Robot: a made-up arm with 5 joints.
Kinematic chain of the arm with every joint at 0, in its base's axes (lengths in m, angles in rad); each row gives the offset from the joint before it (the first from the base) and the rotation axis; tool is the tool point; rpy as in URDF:
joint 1: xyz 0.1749 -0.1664 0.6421 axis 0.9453 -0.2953 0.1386
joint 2: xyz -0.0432 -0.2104 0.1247 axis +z
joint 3: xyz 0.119 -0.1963 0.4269 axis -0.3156 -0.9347 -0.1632
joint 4: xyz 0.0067 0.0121 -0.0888 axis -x
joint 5: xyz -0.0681 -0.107 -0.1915 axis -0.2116 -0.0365 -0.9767
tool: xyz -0.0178 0.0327 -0.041 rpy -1.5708 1.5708 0
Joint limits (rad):
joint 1: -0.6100..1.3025
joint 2: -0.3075..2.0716
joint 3: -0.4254..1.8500
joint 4: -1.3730..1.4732
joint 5: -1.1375..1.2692
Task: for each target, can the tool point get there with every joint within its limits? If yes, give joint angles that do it. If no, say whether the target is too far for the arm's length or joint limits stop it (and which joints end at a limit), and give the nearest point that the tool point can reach.
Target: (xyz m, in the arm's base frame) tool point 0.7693 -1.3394 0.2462
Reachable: no: too far | nearest point 0.5347 -0.9879 0.3480 | short by 0.435 m
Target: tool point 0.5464 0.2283 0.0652
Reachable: no: joint limits stop it (at a limit: joint 1, joint 5) | nearest point 0.4044 0.1457 0.7528 | short by 0.707 m
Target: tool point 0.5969 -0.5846 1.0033
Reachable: yes | joints 0.0007 0.4026 1.2652 -0.1612 -0.8268
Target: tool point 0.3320 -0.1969 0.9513
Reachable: yes | joints 0.5306 1.7896 0.7000 -0.0912 0.2787
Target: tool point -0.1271 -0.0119 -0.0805
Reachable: no: joint limits stop it (at a limit: joint 1, joint 2, joint 5) | nearest point 0.1097 -0.5379 0.2722 | short by 0.676 m
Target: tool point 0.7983 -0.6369 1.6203
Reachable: no: too far | nearest point 0.5861 -0.5110 1.3974 | short by 0.333 m
